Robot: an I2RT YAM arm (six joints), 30 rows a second.
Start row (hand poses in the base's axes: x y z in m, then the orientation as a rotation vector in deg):
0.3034 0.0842 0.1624 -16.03 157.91 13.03
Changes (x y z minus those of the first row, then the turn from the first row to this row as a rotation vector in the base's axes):
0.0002 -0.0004 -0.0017 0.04 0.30 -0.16
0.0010 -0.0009 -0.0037 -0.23 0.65 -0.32
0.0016 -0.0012 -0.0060 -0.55 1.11 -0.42
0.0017 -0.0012 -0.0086 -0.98 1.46 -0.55
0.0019 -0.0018 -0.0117 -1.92 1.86 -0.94
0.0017 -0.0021 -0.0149 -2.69 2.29 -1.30
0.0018 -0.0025 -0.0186 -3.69 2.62 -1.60
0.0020 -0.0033 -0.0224 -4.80 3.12 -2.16
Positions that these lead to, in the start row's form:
0.3036 0.0838 0.1607 -15.79 158.21 13.10
0.3044 0.0833 0.1587 -15.62 158.62 12.76
0.3050 0.0830 0.1564 -15.55 159.14 12.38
0.3051 0.0830 0.1538 -15.46 159.57 11.83
0.3053 0.0824 0.1507 -15.15 160.16 10.50
0.3051 0.0821 0.1475 -14.82 160.74 9.41
0.3052 0.0817 0.1438 -14.65 161.24 8.00
0.3054 0.0809 0.1400 -14.13 161.93 6.39

